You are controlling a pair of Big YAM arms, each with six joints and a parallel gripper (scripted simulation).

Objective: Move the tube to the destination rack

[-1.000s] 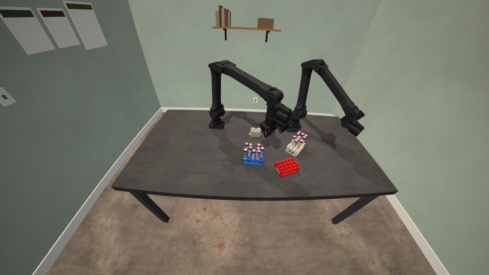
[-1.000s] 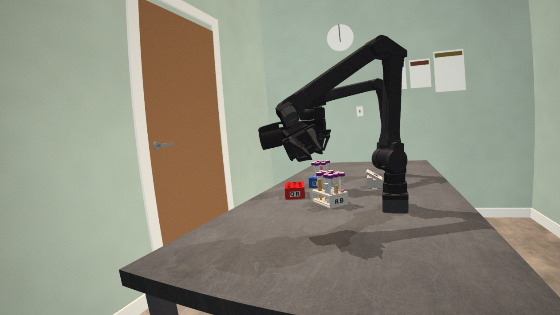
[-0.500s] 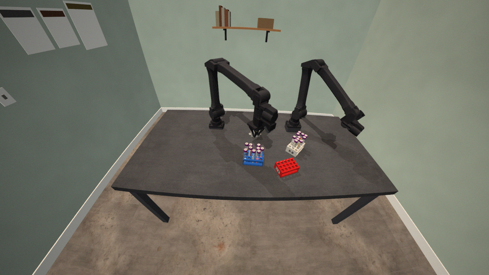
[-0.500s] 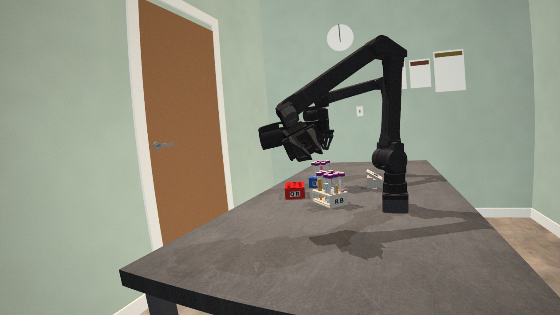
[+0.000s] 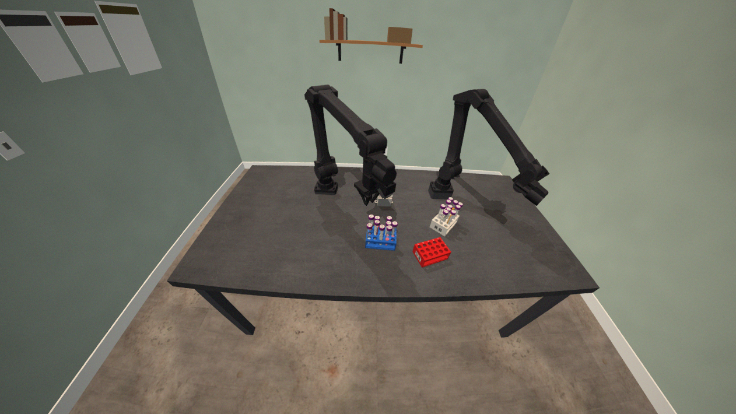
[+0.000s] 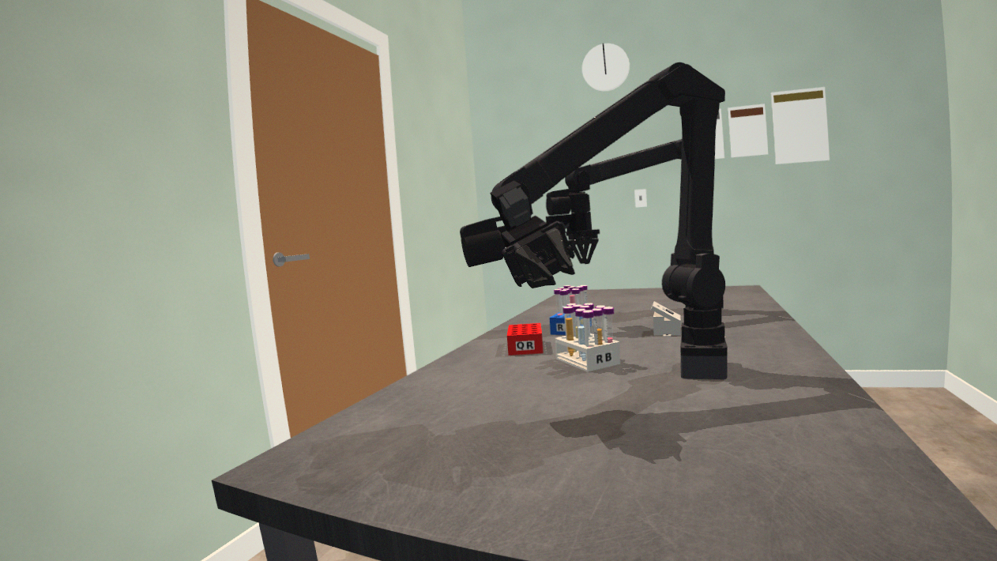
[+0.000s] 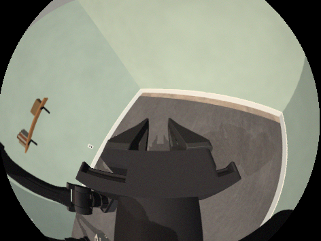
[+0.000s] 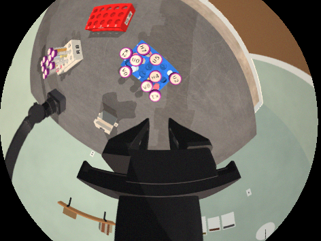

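The tube lies 1 cm to the left of my right hand and 13 cm below it. From my right hand the other things lie so: red rack 10 cm ahead, 27 cm to the left, 17 cm below; then done box 24 cm behind, 9 cm to the left, 15 cm below; then rack RA 3 cm ahead, 6 cm to the left, 17 cm below.
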